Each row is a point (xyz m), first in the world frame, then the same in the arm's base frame.
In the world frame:
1: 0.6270 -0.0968 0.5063
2: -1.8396 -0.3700 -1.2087
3: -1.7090 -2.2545 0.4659
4: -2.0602 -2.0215 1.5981
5: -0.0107 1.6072 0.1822
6: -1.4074 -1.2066 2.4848
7: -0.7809 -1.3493 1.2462
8: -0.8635 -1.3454 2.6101
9: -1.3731 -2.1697 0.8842
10: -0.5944 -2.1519 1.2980
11: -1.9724 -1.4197 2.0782
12: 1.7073 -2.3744 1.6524
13: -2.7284 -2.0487 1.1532
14: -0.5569 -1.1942 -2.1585
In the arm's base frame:
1: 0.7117 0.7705 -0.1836
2: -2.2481 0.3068 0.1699
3: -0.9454 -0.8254 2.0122
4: -0.5589 -0.1379 2.9273
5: -0.1548 2.3181 -0.7028
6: 0.4142 0.8230 2.8485
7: 0.1716 0.1328 1.6603
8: 0.9330 0.6504 2.6700
9: -0.4350 -0.6510 2.0758
10: 0.4287 -0.6140 1.9009
11: -0.2574 0.5740 2.9787
12: 2.4819 -1.0751 0.8787
13: -1.3533 -0.2135 3.0187
14: -1.7310 -1.0116 -0.9352

